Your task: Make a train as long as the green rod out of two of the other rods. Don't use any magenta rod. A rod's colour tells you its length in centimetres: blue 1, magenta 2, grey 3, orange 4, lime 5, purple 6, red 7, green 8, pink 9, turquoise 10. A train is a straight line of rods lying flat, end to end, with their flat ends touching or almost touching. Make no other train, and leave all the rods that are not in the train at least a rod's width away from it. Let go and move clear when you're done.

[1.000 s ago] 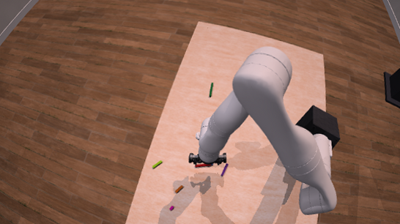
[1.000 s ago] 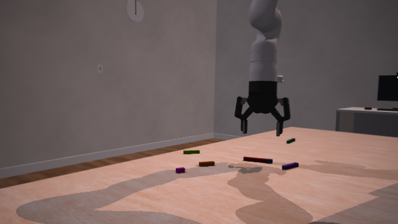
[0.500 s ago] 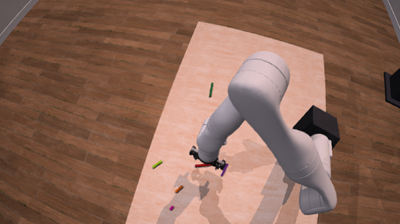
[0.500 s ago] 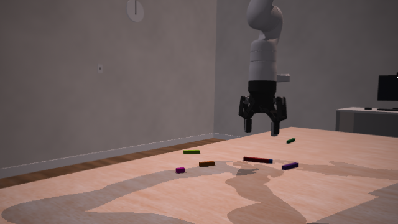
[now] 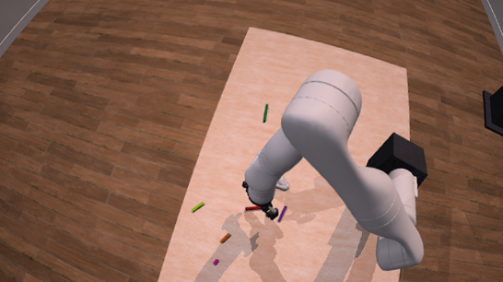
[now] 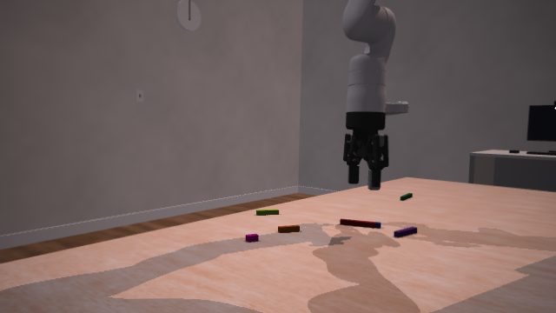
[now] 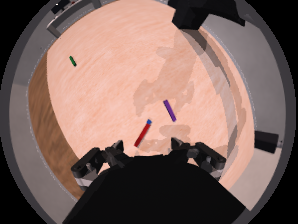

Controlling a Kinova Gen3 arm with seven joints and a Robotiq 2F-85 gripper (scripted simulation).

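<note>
Right now the red rod is 80 mm below my hand and 10 mm ahead of it. Also, from my hand: orange rod (140 mm to the left, 80 mm below, 60 mm ahead); then blue rod (80 mm below, 20 mm to the right, 20 mm behind); then purple rod (80 mm below, 80 mm behind, 20 mm to the right).
</note>
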